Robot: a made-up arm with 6 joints.
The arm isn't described. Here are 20 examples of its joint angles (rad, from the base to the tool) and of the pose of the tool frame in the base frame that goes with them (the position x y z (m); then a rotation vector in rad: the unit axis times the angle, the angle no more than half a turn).
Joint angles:
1: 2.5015 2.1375 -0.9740 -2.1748 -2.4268 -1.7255
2: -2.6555 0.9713 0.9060 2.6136 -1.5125 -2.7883
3: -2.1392 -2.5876 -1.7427 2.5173 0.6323 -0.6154
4: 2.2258 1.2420 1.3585 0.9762 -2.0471 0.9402
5: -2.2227 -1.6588 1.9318 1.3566 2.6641 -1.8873
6: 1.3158 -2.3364 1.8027 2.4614 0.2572 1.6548
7: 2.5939 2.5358 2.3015 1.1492 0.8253 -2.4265
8: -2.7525 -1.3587 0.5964 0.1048 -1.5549 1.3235
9: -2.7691 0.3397 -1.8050 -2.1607 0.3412 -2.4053
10: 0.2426 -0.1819 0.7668 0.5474 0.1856 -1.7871
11: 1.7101 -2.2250 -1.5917 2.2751 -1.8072 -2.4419
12: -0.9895 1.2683 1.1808 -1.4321 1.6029 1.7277
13: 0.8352 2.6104 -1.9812 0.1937 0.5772 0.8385
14: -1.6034 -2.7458 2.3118 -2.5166 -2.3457 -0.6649
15: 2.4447 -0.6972 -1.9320 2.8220 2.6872 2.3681
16: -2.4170 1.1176 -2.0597 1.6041 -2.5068 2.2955
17: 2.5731 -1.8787 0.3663 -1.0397 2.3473 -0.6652
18: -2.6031 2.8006 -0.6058 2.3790 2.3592 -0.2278
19: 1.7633 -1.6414 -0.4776 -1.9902 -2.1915 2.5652
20: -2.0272 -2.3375 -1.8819 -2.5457 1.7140 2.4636
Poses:
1: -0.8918 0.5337 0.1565 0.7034 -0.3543 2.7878
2: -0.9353 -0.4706 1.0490 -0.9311 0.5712 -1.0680
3: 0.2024 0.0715 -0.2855 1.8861 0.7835 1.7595
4: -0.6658 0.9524 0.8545 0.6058 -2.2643 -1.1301
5: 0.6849 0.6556 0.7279 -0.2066 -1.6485 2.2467
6: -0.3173 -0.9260 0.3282 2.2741 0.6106 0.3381
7: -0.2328 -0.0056 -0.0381 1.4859 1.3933 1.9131
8: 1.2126 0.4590 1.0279 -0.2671 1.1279 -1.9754
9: 0.0949 0.0258 1.6746 0.4068 1.3761 -1.5170
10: 0.1032 0.0900 2.0333 1.3384 1.0991 -0.9763
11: 0.1328 -0.7445 -0.1792 0.8288 0.7201 -2.7483
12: 0.5234 -0.9914 0.7183 -1.8880 0.6435 0.5933
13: 0.5182 0.7190 0.0434 0.2114 -2.7292 -0.5045
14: 0.1425 0.4280 -0.0775 -1.5510 -0.7350 -2.2714
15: 0.4475 -0.4535 1.2929 -1.2408 1.8775 0.6043
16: -0.6109 -0.5297 1.2152 -2.2641 1.1759 -0.8128
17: 1.0126 -0.5372 0.4446 1.3685 -2.7877 -0.0786
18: -0.3604 -0.3688 -0.3430 1.0537 2.2072 1.1447
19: 0.1087 -1.1804 0.5786 0.2668 0.9337 0.7417
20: 0.1402 0.4335 -0.0587 2.4338 -1.4665 -0.9177
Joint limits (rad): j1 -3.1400..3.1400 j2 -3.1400..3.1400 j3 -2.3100..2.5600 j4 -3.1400..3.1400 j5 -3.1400..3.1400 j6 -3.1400..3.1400
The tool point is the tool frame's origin. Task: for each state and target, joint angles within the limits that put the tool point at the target. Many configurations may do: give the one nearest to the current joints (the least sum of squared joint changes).
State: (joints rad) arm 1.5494 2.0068 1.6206 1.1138 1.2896 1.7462
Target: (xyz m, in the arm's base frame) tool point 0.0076 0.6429 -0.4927
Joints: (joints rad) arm 1.2564 2.4285 0.8483 1.3432 0.8974 1.8090
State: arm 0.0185 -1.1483 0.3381 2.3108 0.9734 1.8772
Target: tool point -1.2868 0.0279 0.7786
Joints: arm 0.1117 -1.3081 -0.4142 2.4736 1.5215 1.7832
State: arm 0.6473 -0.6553 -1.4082 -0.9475 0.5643 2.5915
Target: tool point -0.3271 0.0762 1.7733
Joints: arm -0.0565 0.0955 -1.6157 -0.9101 0.2610 2.5992
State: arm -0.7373 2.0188 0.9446 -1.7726 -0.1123 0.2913
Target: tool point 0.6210 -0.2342 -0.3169
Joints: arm -0.4691 2.1805 1.3470 -1.7711 -0.2021 0.3157
